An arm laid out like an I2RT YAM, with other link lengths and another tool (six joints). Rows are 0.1 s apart.
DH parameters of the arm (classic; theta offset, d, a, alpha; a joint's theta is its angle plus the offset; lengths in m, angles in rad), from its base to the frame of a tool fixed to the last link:
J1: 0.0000 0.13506 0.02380 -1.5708
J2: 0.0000 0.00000 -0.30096 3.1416
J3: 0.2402 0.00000 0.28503 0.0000
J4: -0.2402 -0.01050 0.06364 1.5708
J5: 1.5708 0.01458 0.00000 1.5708
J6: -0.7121 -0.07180 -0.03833 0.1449
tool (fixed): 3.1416 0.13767 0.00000 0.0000
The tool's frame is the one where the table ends.
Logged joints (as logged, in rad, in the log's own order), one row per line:
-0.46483 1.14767 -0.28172 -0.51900 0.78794 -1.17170
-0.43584 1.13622 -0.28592 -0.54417 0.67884 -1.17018
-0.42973 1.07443 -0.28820 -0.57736 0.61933 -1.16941
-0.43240 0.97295 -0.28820 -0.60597 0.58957 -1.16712
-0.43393 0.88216 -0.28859 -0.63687 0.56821 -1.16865
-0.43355 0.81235 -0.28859 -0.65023 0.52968 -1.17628
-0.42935 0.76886 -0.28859 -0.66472 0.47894 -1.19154
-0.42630 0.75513 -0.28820 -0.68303 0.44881 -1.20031
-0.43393 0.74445 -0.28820 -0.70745 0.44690 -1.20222
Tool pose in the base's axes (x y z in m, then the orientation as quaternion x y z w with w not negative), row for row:
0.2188 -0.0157 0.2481 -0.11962 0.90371 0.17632 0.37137
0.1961 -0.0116 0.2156 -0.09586 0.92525 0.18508 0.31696
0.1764 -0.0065 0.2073 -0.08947 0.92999 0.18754 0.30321
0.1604 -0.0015 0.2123 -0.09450 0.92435 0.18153 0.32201
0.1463 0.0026 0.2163 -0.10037 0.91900 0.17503 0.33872
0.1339 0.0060 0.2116 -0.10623 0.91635 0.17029 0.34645
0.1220 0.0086 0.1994 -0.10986 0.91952 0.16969 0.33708
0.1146 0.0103 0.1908 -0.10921 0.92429 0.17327 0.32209
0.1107 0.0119 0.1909 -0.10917 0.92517 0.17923 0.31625
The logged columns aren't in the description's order. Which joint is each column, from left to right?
Columns, left to right: J5, J2, J1, J4, J3, J6.
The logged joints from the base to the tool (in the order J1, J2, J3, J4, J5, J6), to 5 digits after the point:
-0.28172 1.14767 0.78794 -0.51900 -0.46483 -1.17170
-0.28592 1.13622 0.67884 -0.54417 -0.43584 -1.17018
-0.28820 1.07443 0.61933 -0.57736 -0.42973 -1.16941
-0.28820 0.97295 0.58957 -0.60597 -0.43240 -1.16712
-0.28859 0.88216 0.56821 -0.63687 -0.43393 -1.16865
-0.28859 0.81235 0.52968 -0.65023 -0.43355 -1.17628
-0.28859 0.76886 0.47894 -0.66472 -0.42935 -1.19154
-0.28820 0.75513 0.44881 -0.68303 -0.42630 -1.20031
-0.28820 0.74445 0.44690 -0.70745 -0.43393 -1.20222

